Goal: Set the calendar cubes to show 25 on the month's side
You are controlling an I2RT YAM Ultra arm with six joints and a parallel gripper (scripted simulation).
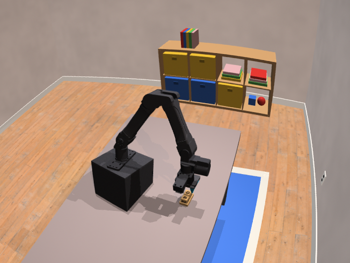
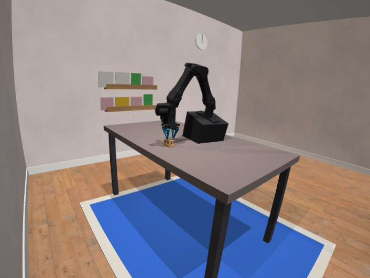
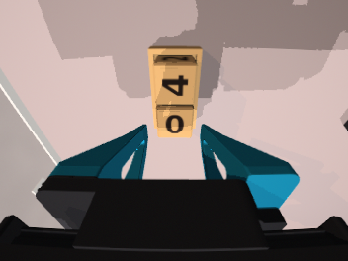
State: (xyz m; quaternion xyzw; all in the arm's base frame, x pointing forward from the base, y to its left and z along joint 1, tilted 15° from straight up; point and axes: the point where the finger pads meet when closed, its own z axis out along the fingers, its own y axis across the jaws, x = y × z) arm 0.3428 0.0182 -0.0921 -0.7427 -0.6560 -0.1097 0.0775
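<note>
Right now the wooden digit cube is 3 cm below my hand. The rest, counted from my hand: tray (5 cm below, 2 cm to the right).
</note>
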